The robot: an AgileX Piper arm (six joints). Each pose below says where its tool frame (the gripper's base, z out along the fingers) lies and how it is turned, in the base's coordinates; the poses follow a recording.
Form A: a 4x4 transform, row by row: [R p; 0 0 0 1], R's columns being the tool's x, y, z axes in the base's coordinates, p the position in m. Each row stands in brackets.
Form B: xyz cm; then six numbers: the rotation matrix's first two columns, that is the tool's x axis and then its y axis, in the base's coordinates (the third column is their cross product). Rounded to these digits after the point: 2 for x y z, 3 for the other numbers. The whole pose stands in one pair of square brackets.
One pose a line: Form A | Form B
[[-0.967, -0.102, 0.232, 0.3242], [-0.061, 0.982, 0.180, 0.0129], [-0.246, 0.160, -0.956, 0.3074], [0, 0, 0, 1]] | [32.42, 1.29, 30.74, -0.967, -0.061, -0.246, -0.102, 0.982, 0.160]
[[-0.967, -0.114, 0.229, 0.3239], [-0.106, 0.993, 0.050, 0.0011], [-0.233, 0.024, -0.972, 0.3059], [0, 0, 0, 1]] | [32.39, 0.11, 30.59, -0.967, -0.106, -0.233, -0.114, 0.993, 0.024]
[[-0.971, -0.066, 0.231, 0.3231], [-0.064, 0.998, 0.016, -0.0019], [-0.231, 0.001, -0.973, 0.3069], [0, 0, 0, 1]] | [32.31, -0.19, 30.69, -0.971, -0.064, -0.231, -0.066, 0.998, 0.001]
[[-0.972, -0.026, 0.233, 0.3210], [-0.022, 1.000, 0.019, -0.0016], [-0.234, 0.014, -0.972, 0.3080], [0, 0, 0, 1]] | [32.10, -0.16, 30.80, -0.972, -0.022, -0.234, -0.026, 1.000, 0.014]
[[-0.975, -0.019, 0.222, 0.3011], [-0.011, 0.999, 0.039, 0.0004], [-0.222, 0.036, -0.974, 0.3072], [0, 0, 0, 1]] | [30.11, 0.04, 30.72, -0.975, -0.011, -0.222, -0.019, 0.999, 0.036]
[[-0.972, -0.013, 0.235, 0.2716], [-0.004, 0.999, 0.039, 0.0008], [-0.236, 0.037, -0.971, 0.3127], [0, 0, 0, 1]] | [27.16, 0.08, 31.27, -0.972, -0.004, -0.236, -0.013, 0.999, 0.037]
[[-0.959, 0.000, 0.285, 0.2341], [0.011, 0.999, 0.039, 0.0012], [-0.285, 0.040, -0.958, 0.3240], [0, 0, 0, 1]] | [23.41, 0.12, 32.40, -0.959, 0.011, -0.285, 0.000, 0.999, 0.040]
